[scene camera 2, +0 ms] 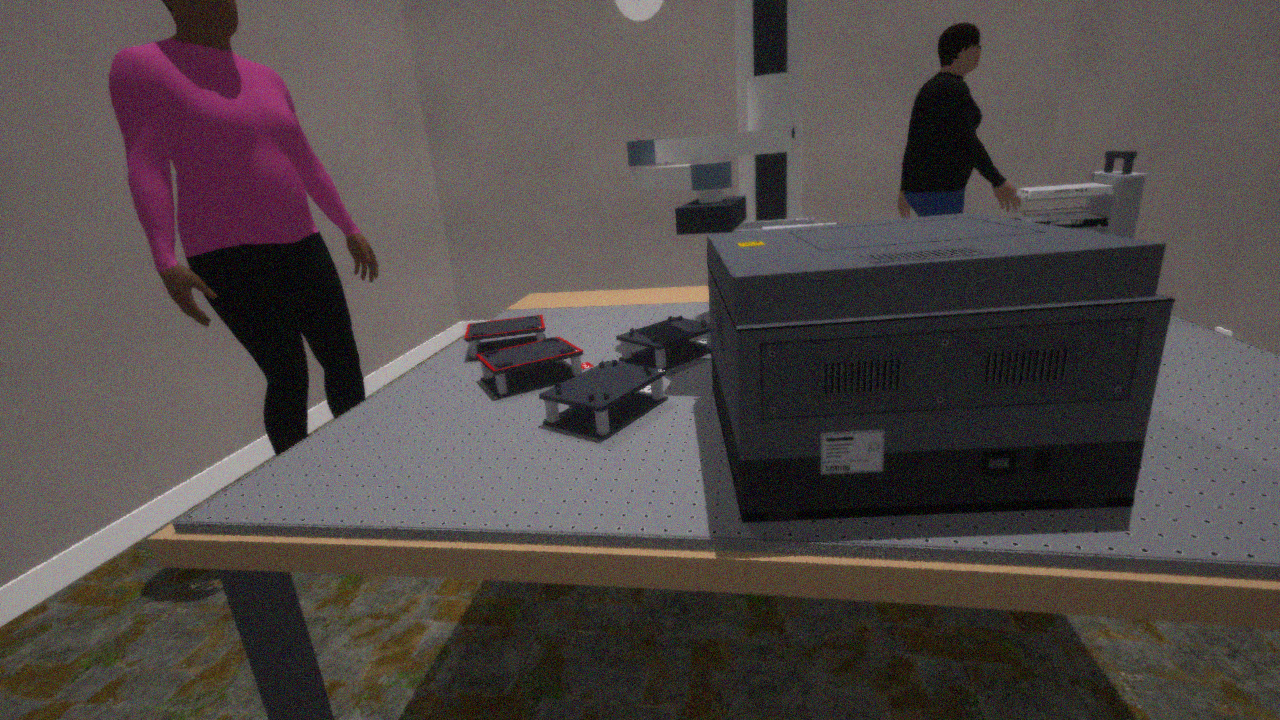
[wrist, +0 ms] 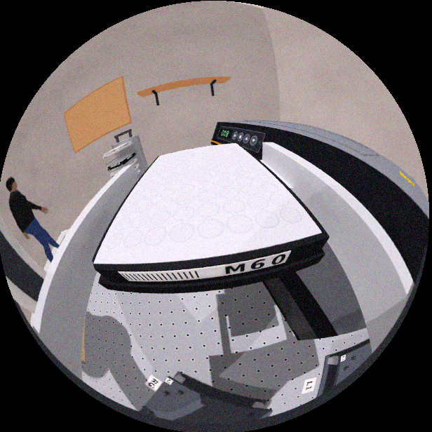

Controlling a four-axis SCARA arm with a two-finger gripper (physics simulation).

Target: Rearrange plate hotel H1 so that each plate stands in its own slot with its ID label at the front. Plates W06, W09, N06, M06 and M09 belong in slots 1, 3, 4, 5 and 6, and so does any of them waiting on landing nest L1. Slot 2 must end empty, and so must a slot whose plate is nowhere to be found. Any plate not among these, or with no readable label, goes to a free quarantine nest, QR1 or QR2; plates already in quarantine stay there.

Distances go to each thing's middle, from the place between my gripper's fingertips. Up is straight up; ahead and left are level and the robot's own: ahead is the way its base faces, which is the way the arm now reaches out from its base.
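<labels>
Distances from my hand: big grey instrument (wrist: 326, 280), 26 cm ahead, 5 cm to the left, 13 cm below. Plate hotel H1 (scene camera 2: 1125, 204), from my hand: 55 cm to the left, 28 cm behind, 11 cm below. Quarantine nest QR1 (scene camera 2: 540, 350), from my hand: 50 cm to the right, 4 cm ahead, 19 cm below. Landing nest L1 (scene camera 2: 621, 381), from my hand: 32 cm to the right, 19 cm ahead, 19 cm below.
</labels>
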